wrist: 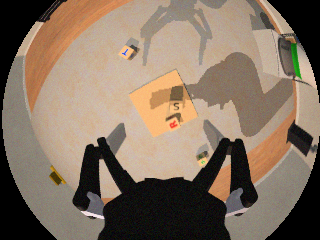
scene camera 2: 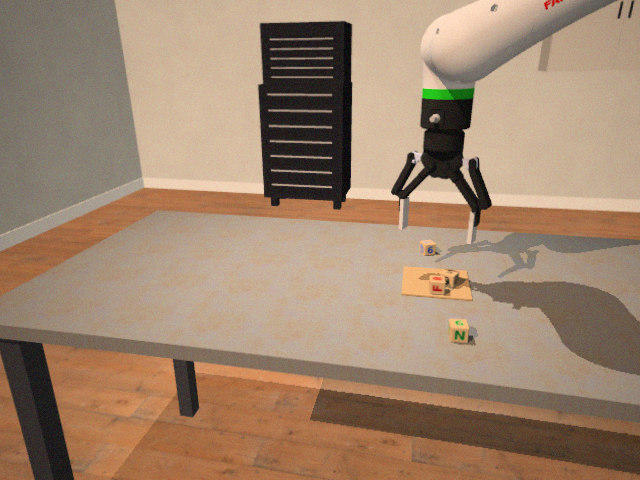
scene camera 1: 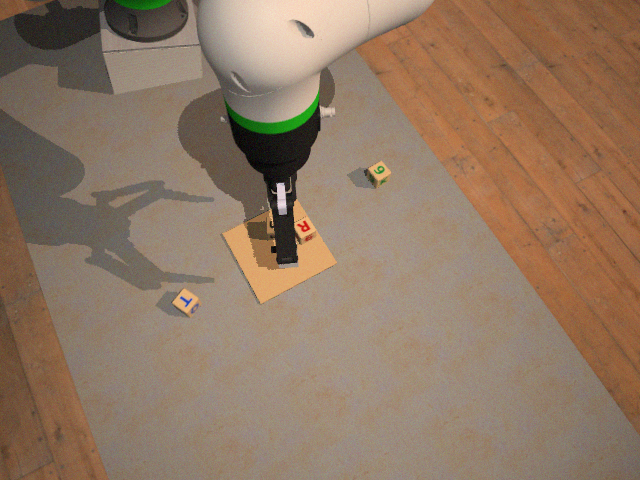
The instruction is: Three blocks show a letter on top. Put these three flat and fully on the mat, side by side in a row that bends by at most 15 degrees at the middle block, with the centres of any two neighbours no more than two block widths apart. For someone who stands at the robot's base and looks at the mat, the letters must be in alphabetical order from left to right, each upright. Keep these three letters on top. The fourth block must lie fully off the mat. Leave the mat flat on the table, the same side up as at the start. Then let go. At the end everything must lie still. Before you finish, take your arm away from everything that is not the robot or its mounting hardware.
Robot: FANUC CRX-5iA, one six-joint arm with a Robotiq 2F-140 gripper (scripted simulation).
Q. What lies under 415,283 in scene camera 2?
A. A tan mat.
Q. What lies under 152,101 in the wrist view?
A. A tan mat.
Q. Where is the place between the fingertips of my gripper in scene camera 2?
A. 435,234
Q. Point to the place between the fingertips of my gripper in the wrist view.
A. At 164,128
